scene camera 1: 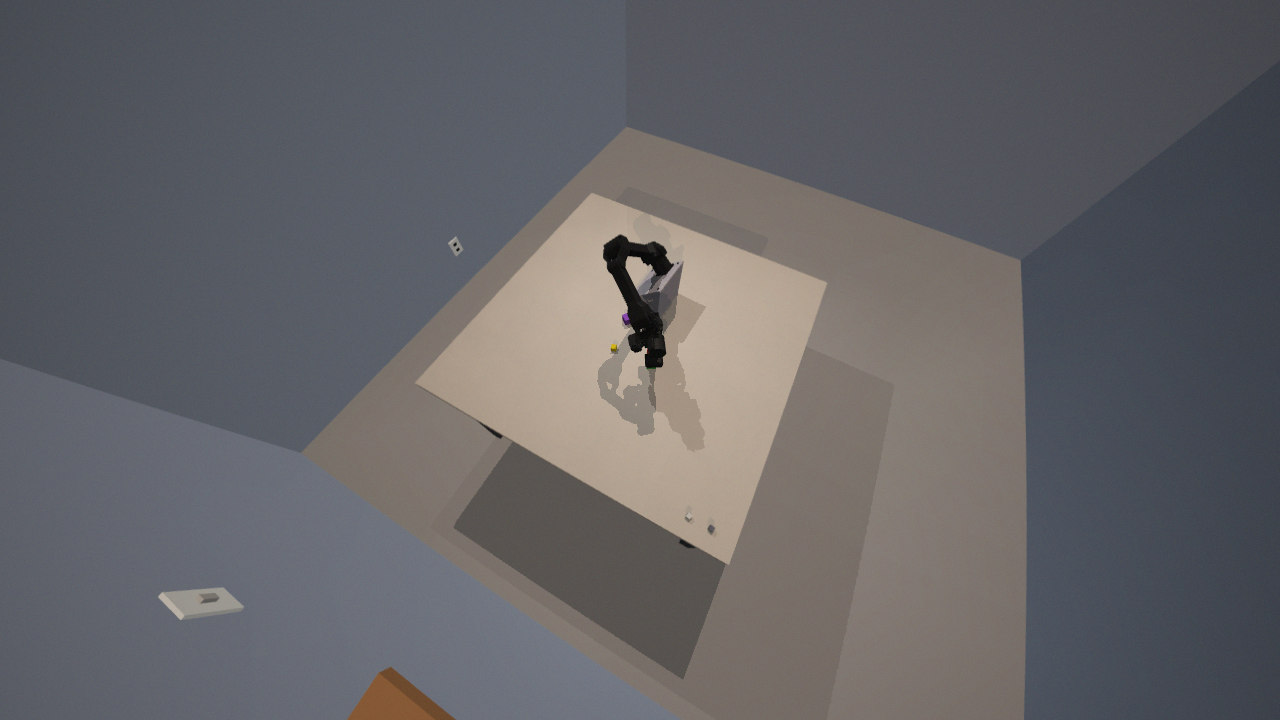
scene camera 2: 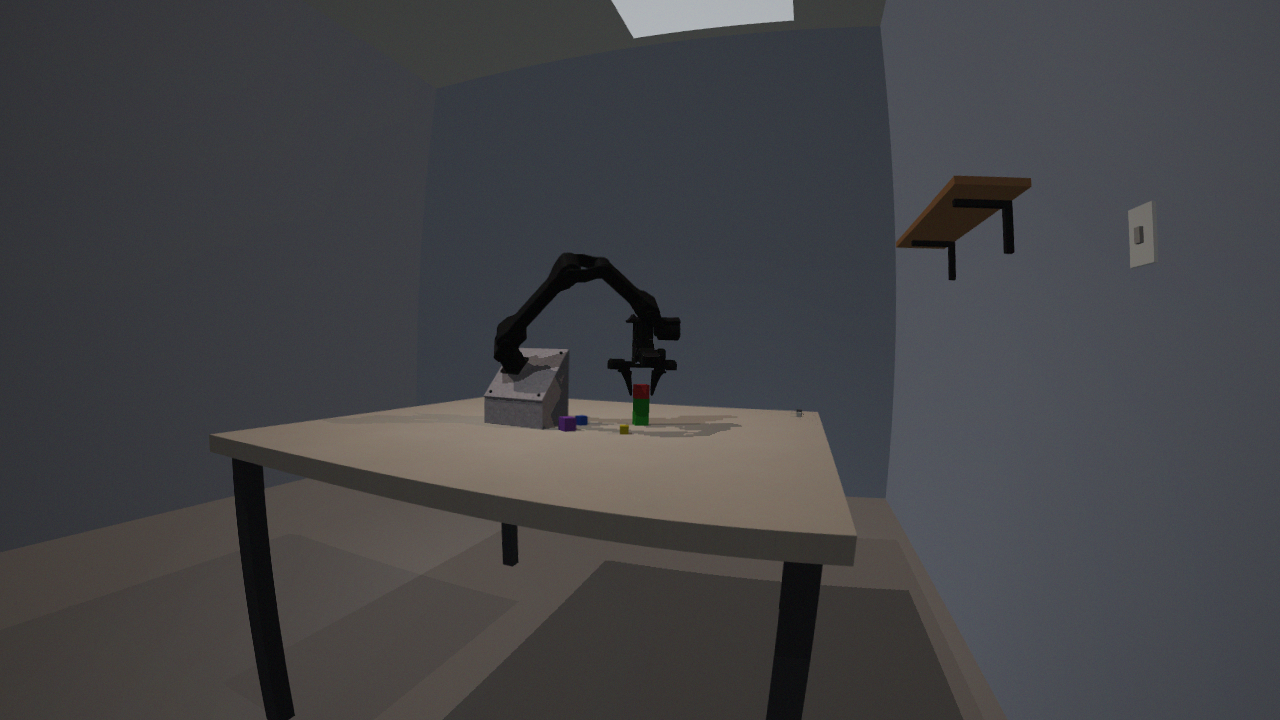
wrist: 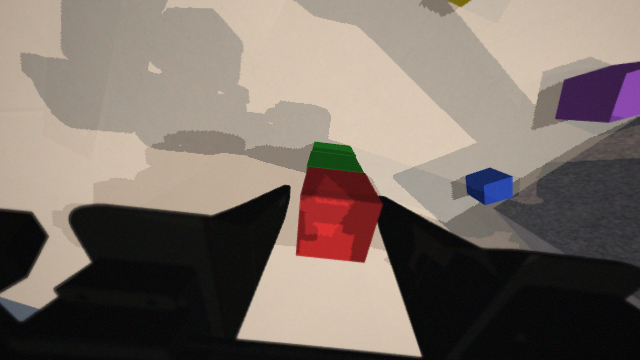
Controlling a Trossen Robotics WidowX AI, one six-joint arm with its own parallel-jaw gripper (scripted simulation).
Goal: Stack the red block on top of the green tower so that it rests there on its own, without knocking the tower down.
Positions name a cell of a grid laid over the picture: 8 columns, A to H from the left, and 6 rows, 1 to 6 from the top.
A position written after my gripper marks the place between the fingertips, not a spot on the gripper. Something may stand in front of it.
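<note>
There's a red block (wrist: E4) and also a blue cube (wrist: G4) in the wrist view, and you'd see my gripper (wrist: E4) in there too. Scene camera 2 shows my gripper (scene camera 2: E4) as well; it's open and holding nothing.
</note>
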